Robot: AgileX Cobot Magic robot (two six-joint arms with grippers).
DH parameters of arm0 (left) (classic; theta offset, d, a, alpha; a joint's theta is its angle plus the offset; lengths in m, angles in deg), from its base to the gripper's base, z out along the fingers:
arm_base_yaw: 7.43 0.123 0 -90
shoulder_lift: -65.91 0 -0.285 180
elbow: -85.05 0 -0.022 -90
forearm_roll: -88.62 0.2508 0 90
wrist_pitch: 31.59 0 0.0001 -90
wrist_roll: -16.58 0.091 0 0
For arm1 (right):
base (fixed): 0 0 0 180
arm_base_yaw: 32.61 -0.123 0 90
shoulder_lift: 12.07 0 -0.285 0
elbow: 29.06 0 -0.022 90
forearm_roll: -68.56 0.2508 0 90
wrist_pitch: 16.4 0 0.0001 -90
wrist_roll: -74.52 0.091 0 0
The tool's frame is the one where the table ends.
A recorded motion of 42 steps. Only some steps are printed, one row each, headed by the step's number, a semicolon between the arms.
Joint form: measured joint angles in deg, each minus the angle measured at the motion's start. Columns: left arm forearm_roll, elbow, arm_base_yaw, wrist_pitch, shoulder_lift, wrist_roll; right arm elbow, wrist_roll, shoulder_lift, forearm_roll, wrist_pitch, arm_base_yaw.
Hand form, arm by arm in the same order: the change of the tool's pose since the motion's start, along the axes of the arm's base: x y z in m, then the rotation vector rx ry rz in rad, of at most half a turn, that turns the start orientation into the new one. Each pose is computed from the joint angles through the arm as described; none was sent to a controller.
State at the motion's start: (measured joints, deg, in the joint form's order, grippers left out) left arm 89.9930 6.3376 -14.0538 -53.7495 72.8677 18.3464; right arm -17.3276 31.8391 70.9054 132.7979 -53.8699 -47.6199
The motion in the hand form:
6: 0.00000 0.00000 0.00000 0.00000 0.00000 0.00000; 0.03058 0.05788 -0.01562 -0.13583 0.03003 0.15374
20: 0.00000 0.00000 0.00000 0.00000 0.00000 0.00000; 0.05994 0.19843 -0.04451 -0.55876 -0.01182 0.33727
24: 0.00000 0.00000 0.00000 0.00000 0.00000 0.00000; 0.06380 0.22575 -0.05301 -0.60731 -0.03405 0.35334
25: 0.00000 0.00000 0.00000 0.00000 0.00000 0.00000; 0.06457 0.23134 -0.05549 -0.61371 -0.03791 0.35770
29: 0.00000 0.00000 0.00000 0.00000 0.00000 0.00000; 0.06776 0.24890 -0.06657 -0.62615 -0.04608 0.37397
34: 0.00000 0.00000 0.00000 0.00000 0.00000 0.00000; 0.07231 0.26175 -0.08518 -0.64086 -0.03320 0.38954
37: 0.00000 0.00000 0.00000 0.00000 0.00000 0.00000; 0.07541 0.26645 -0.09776 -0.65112 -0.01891 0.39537
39: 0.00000 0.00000 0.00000 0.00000 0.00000 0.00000; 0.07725 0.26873 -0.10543 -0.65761 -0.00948 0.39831
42: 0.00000 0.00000 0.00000 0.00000 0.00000 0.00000; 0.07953 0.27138 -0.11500 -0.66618 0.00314 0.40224
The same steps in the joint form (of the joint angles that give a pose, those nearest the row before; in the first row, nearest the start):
6: 0.00 0.00 0.00 0.00 0.00 0.00; -10.35 4.50 11.74 -10.28 -0.87 -8.86
20: 0.00 0.00 0.00 0.00 0.00 0.00; -43.37 28.63 37.28 -49.74 -10.88 -27.57
24: 0.00 0.00 0.00 0.00 0.00 0.00; -51.17 31.02 43.07 -54.15 -13.34 -30.23
25: 0.00 0.00 0.00 0.00 0.00 0.00; -52.72 31.30 44.30 -54.70 -13.73 -30.71
29: 0.00 0.00 0.00 0.00 0.00 0.00; -57.36 31.71 48.41 -55.64 -14.51 -31.97
34: 0.00 0.00 0.00 0.00 0.00 0.00; -60.01 31.73 52.12 -55.76 -14.72 -32.60
37: 0.00 0.00 0.00 0.00 0.00 0.00; -60.59 31.73 53.89 -55.72 -14.57 -32.69
39: 0.00 0.00 0.00 0.00 0.00 0.00; -60.81 31.74 54.89 -55.69 -14.46 -32.71
42: 0.00 0.00 0.00 0.00 0.00 0.00; -61.17 31.74 56.15 -55.65 -14.44 -32.71

